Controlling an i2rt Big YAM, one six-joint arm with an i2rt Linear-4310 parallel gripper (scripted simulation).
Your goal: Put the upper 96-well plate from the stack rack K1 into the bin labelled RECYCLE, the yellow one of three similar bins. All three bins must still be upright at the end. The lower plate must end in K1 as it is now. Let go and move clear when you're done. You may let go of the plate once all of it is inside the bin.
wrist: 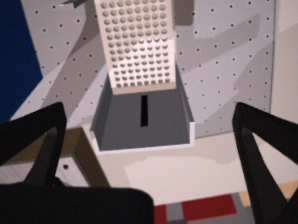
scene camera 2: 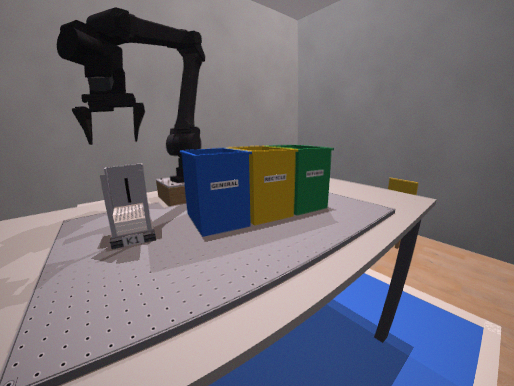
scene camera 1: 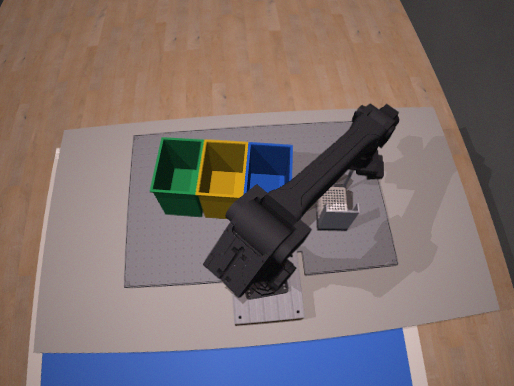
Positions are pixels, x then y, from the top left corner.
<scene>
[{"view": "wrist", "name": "my gripper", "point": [149, 111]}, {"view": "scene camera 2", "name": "my gripper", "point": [113, 143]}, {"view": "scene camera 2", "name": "yellow recycle bin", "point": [272, 172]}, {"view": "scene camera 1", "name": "green bin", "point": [178, 159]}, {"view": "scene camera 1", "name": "yellow recycle bin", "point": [222, 170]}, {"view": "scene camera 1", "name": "blue general bin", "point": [269, 163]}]
</scene>
